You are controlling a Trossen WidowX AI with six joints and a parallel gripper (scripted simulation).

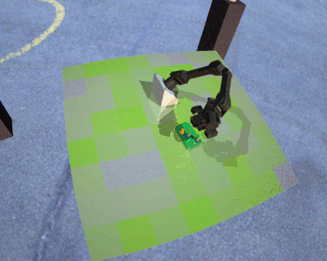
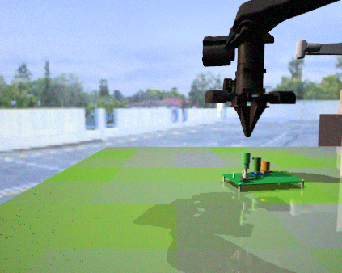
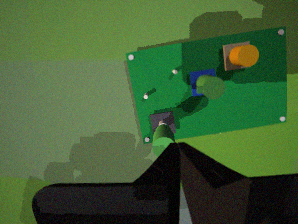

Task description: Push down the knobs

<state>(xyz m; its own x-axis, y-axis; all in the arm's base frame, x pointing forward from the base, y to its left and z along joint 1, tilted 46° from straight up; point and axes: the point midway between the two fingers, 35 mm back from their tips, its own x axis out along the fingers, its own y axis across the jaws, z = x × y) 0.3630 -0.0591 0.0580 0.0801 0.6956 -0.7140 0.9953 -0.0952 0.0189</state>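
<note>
The green knob lies 30 mm behind my gripper tip, 20 mm to the right of it and 70 mm below it.
</note>
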